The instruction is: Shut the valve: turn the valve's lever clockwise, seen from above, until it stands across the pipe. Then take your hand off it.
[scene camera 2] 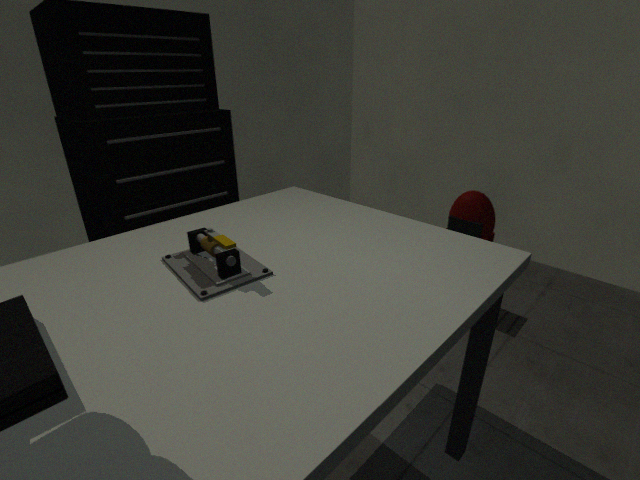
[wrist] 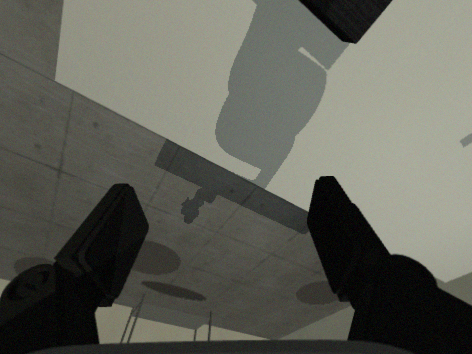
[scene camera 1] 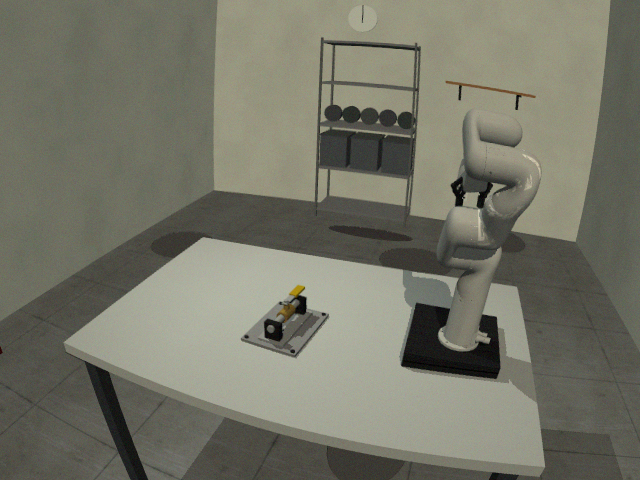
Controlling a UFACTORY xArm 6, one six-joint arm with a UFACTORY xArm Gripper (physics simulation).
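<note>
The valve (scene camera 1: pixel 285 313) (scene camera 2: pixel 208 244) has a brass-coloured body on a pipe held between two black blocks. Its base plate (scene camera 1: pixel 314 322) (scene camera 2: pixel 253 264) lies on the table. The yellow-ended lever (scene camera 1: pixel 297 290) (scene camera 2: pixel 225 241) sits above the pipe and points roughly along it, towards the block that is farther in scene camera 1 and nearer in scene camera 2. My gripper (scene camera 1: pixel 470 201) (wrist: pixel 225 202) is open and empty, high up beside the arm, far from the lever. It does not show in scene camera 2. The lever does not show in the wrist view.
The white table (scene camera 1: pixel 361 392) (scene camera 2: pixel 310 361) carries the valve and the arm's black base (scene camera 1: pixel 423 335) (scene camera 2: pixel 25 356) (wrist: pixel 352 25). The arm's shadow falls on the table. A shelf rack (scene camera 1: pixel 319 103) stands behind the table, and a dark drawer cabinet (scene camera 2: pixel 139 124) stands beyond it in scene camera 2.
</note>
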